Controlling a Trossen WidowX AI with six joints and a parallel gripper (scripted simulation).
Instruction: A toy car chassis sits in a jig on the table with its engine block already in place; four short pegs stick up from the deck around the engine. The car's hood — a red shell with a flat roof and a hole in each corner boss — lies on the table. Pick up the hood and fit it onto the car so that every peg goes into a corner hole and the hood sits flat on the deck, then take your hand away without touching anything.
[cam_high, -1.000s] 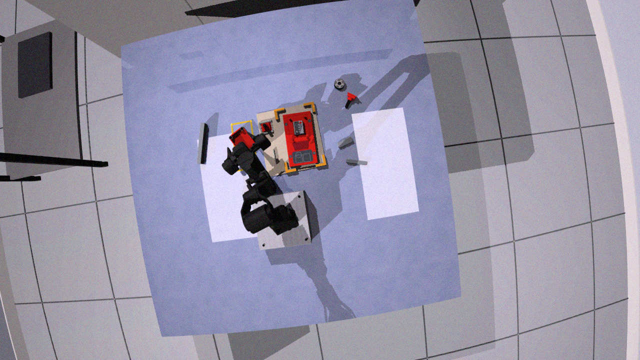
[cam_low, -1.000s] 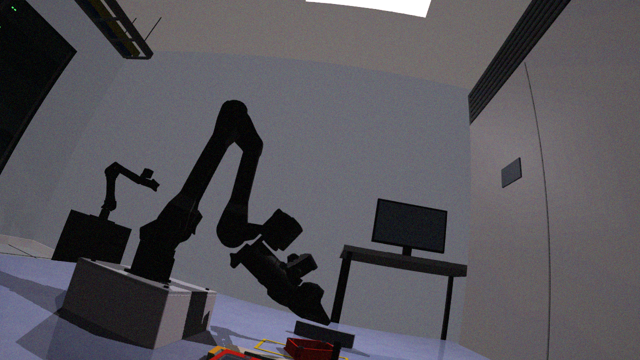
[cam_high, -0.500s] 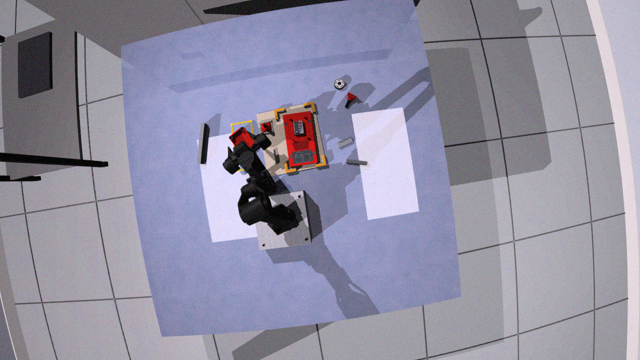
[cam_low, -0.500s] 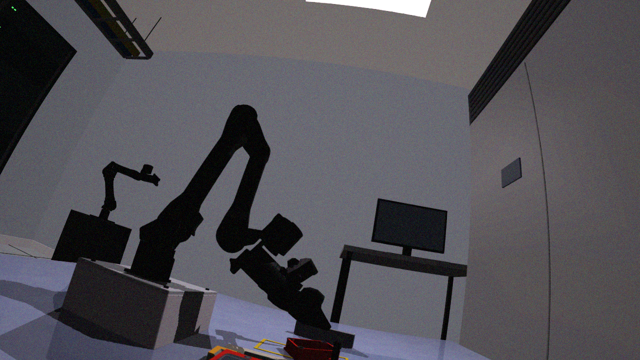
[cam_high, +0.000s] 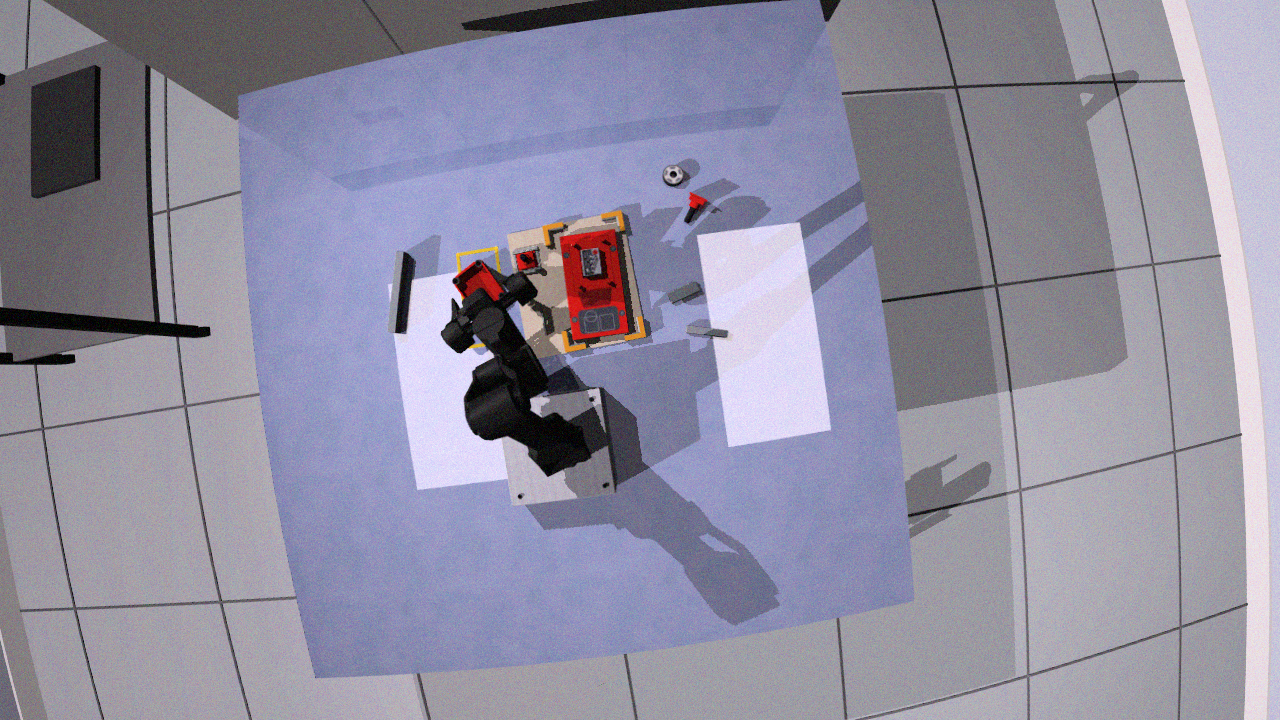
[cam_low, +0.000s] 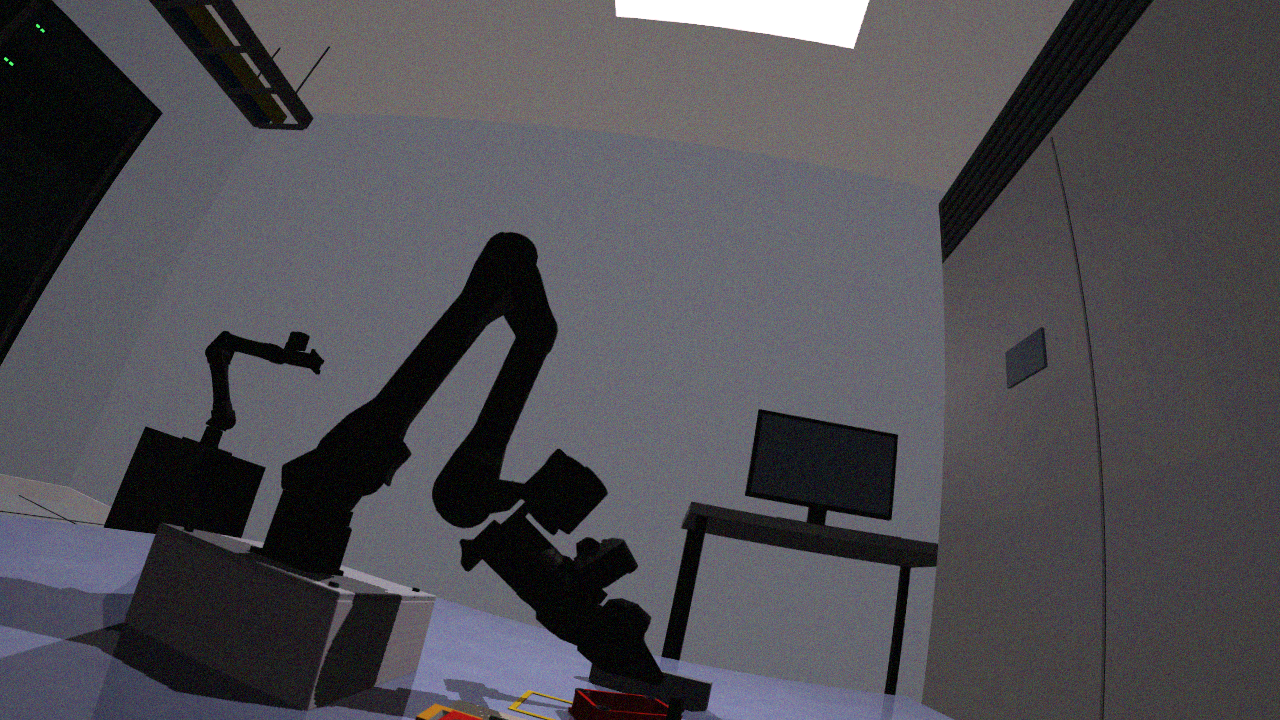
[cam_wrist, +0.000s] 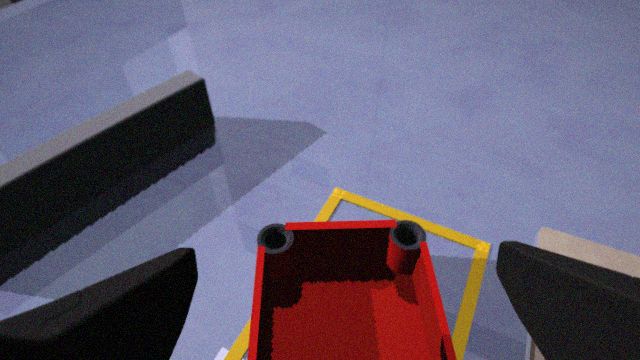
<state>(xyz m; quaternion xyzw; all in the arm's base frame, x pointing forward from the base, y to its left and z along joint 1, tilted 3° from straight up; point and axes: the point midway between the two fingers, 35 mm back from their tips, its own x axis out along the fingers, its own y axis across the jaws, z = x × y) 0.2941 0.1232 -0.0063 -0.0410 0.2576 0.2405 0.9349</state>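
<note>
My gripper tip is now 50 mm above the red hood. Also, from my gripper tip: wheel: 410 mm to the right, 160 mm ahead, 50 mm below; then engine block: 220 mm to the right, 40 mm below, 10 mm ahead.
</note>
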